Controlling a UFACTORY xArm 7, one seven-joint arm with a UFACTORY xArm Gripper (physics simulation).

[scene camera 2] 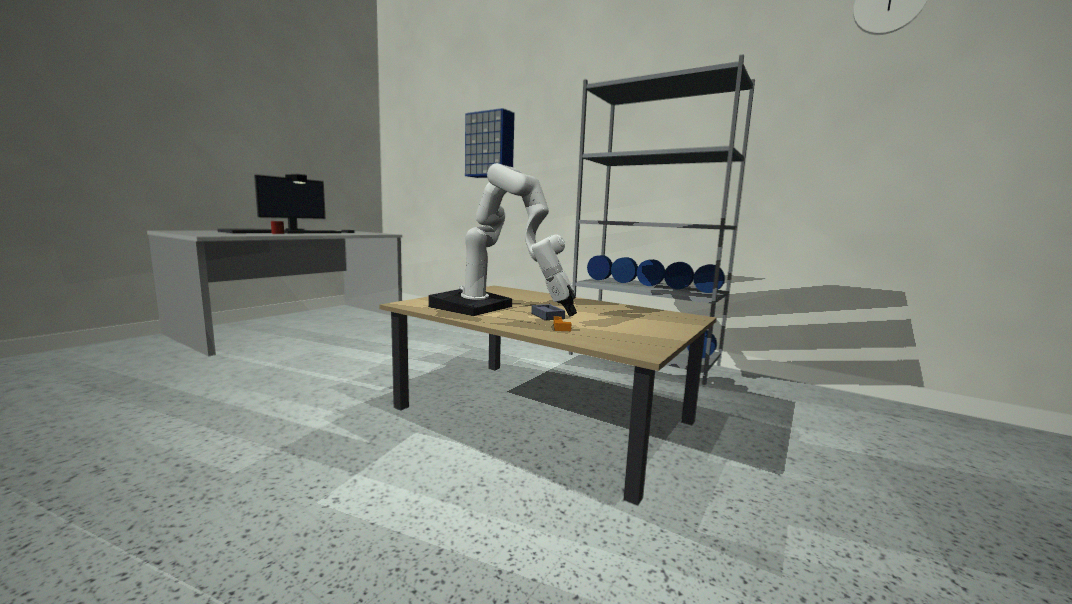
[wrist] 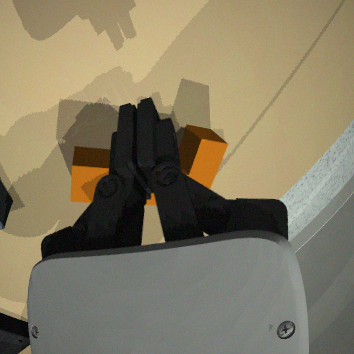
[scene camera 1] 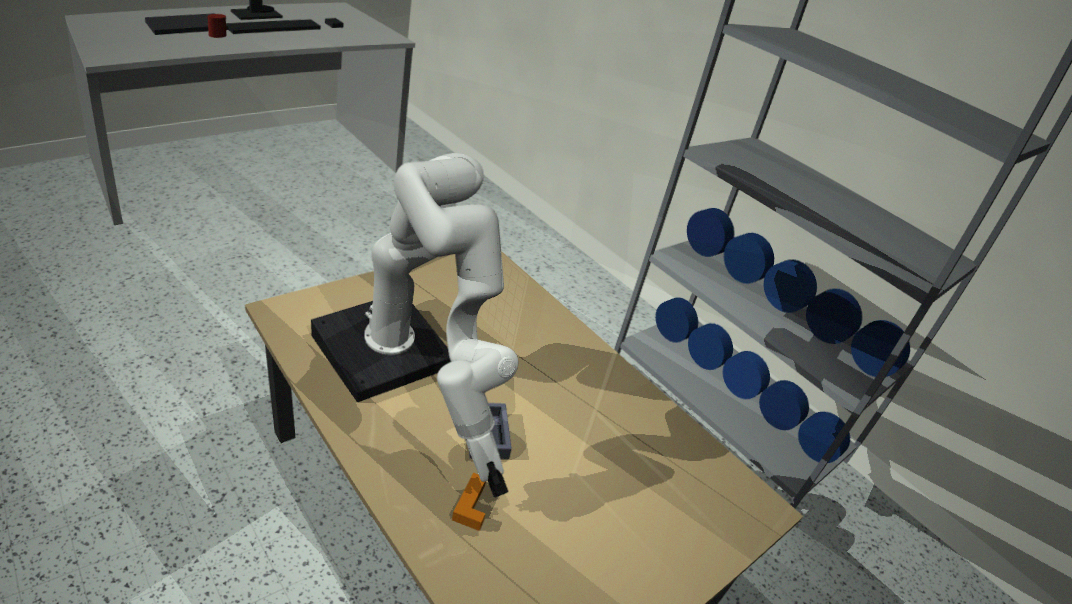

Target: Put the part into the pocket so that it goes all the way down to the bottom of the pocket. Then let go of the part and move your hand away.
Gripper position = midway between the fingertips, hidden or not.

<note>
The gripper [scene camera 1: 500,492] is shut, holding nothing. Also in view: an orange L-shaped block [scene camera 1: 464,513].
The orange L-shaped block shows as well in the wrist view [wrist: 200,150]. The gripper also shows in scene camera 2 [scene camera 2: 573,314] and in the wrist view [wrist: 144,118].
</note>
